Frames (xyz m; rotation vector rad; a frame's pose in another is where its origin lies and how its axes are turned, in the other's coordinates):
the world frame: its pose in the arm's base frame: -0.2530 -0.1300 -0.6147 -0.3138 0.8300 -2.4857
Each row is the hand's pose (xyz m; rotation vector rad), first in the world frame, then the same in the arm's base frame.
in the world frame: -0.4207 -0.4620 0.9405 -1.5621 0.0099 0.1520
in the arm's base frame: 0.2675 -0.0594 0.3848 -0.6625 2.4801 -1.1876
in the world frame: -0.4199 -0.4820 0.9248 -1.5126 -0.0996 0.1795
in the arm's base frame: 0.2535 -0.0382 0.3848 -0.7589 2.3714 -1.1958
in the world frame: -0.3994 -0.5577 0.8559 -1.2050 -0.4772 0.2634
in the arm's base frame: 0.1822 0.0377 0.3781 -1.0425 1.8743 -1.3033
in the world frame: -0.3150 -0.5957 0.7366 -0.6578 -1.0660 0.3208
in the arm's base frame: 0.0527 0.0793 0.3123 -1.4228 1.0295 -1.3359
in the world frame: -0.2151 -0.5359 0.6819 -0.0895 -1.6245 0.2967
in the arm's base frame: -0.0290 0.0129 0.2384 -1.7067 0.1887 -1.1818
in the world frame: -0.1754 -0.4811 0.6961 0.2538 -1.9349 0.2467
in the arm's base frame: -0.0366 -0.0528 0.2184 -1.8236 -0.2925 -1.0131
